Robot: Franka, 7 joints.
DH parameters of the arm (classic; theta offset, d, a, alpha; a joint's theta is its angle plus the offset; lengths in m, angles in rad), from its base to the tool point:
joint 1: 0 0.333 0 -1.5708
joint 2: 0 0 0 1.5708
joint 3: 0 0.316 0.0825 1.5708
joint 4: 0 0 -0.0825 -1.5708
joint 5: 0 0.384 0 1.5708
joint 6: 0 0 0.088 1.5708
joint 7: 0 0.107 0 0
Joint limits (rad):
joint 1: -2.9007..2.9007
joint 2: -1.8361..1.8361
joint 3: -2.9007..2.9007
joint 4: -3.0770..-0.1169
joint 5: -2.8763..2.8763
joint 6: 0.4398..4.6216
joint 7: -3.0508..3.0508
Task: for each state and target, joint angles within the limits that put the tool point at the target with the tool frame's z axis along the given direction. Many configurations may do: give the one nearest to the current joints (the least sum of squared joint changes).
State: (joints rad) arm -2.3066 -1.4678 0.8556 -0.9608 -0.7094 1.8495 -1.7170
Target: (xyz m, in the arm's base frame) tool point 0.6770 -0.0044 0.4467 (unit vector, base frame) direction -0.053 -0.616 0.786
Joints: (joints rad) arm -2.1439 -1.7341 1.3414 -1.6072 -0.7475 2.0511 -1.7170
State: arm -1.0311 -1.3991 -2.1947 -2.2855 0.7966 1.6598 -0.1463
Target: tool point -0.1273 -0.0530 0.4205 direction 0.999 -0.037 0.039
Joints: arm -1.8609 -1.8361 -1.3846 -2.9571 0.3108 1.1613 -0.1463
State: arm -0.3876 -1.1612 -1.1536 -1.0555 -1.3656 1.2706 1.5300
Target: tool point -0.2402 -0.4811 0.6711 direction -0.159 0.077 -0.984
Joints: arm 0.0367 -0.9069 -1.0913 -1.3761 -1.0910 0.9763 1.5300
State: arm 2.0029 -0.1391 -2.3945 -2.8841 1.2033 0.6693 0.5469
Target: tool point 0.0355 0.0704 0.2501 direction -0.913 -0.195 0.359
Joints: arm 2.6430 0.2634 -1.9681 -3.0751 0.3904 0.9494 0.5469
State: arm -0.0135 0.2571 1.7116 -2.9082 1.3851 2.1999 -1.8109
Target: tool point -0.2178 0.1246 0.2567 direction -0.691 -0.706 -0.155
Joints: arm -0.1623 0.5439 2.3250 -3.0770 1.1918 1.9883 -1.8109
